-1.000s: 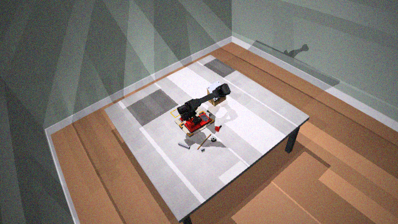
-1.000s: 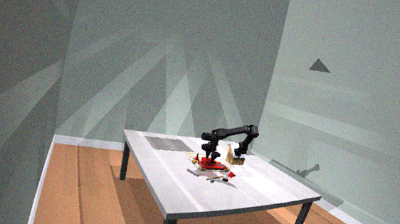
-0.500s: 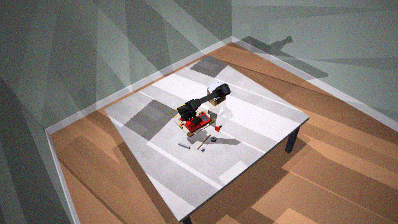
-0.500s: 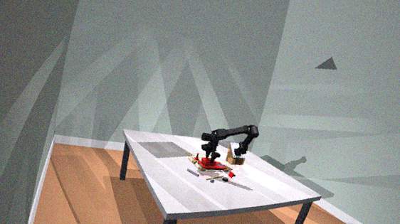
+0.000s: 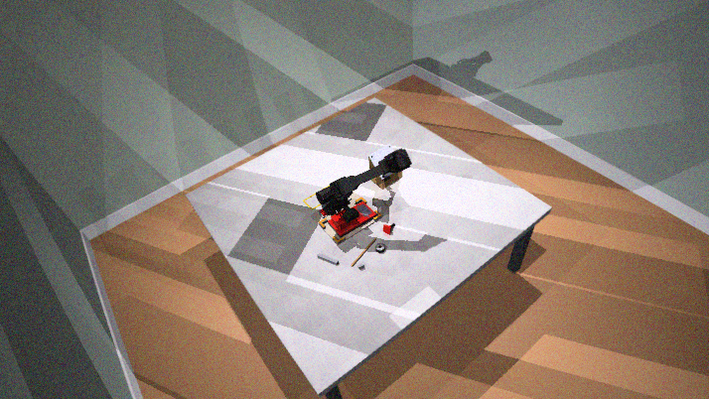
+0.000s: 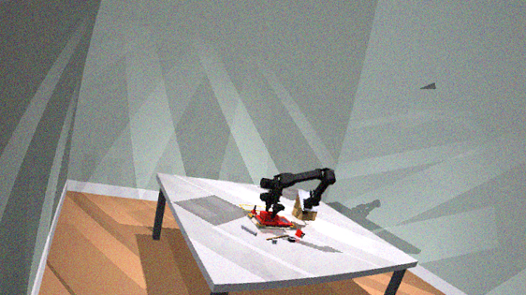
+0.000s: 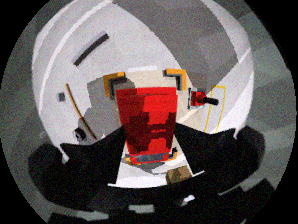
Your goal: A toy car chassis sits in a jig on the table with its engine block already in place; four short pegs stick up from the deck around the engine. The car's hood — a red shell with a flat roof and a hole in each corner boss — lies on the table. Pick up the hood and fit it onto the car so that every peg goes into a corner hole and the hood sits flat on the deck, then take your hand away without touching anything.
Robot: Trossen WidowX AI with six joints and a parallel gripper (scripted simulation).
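The grey engine block lies 3 cm below my gripper tip. The rest, counted from my gripper tip: red hood: right at my gripper tip; grey bar: 16 cm ahead, 12 cm to the left, 4 cm below; wooden stick: 2 cm ahead, 18 cm to the left, 5 cm below.
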